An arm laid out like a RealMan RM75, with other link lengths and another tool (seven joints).
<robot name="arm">
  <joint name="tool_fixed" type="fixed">
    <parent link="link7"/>
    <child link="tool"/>
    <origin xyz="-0.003 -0.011 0.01" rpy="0 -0.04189 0.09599"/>
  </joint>
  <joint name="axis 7" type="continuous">
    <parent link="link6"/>
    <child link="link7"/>
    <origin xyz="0 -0.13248 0" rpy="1.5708 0 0"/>
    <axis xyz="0 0 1"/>
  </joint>
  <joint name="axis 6" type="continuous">
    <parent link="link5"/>
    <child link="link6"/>
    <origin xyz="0 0 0" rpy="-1.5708 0 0"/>
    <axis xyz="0 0 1"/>
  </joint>
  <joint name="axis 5" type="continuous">
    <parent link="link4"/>
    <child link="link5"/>
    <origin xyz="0 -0.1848 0" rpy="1.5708 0 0"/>
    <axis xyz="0 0 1"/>
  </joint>
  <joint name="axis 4" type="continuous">
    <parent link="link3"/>
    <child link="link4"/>
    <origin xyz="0 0 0" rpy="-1.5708 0 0"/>
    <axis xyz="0 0 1"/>
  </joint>
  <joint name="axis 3" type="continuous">
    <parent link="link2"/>
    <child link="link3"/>
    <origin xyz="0 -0.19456 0" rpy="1.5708 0 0"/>
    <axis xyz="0 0 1"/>
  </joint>
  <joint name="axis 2" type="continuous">
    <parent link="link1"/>
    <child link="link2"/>
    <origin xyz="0 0 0" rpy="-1.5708 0 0"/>
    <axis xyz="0 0 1"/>
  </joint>
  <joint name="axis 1" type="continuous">
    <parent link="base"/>
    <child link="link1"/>
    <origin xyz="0 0 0.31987"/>
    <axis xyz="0 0 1"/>
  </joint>
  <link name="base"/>
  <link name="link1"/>
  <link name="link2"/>
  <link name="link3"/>
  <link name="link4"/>
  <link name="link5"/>
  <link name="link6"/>
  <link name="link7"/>
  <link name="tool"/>
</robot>
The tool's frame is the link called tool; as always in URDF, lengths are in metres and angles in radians. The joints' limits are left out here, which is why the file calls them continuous.
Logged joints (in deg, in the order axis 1, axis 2, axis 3, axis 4, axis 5, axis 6, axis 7), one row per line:
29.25, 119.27, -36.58, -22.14, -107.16, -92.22, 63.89
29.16, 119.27, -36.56, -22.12, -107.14, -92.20, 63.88
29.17, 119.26, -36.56, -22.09, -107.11, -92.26, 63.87
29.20, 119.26, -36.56, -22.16, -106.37, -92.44, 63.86
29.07, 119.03, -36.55, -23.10, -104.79, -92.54, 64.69
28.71, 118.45, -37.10, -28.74, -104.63, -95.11, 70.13
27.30, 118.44, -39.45, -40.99, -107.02, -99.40, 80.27
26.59, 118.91, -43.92, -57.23, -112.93, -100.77, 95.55
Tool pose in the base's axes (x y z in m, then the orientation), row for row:
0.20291, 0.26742, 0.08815, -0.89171, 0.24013, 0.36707, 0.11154
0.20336, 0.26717, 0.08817, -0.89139, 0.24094, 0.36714, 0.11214
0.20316, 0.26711, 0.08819, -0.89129, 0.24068, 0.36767, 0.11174
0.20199, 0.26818, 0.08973, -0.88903, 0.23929, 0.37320, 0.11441
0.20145, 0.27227, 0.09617, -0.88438, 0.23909, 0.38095, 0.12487
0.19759, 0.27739, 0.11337, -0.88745, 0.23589, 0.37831, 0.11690
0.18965, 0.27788, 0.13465, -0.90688, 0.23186, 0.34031, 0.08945
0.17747, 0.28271, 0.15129, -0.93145, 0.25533, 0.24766, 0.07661
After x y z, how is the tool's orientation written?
As a quaternion, x y z w.
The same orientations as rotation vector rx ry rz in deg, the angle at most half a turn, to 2 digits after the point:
-150.02, 40.40, 61.76
-149.92, 40.52, 61.75
-149.94, 40.49, 61.85
-149.32, 40.19, 62.68
-147.66, 39.92, 63.60
-148.85, 39.56, 63.45
-154.55, 39.51, 58.00
-159.95, 43.84, 42.53

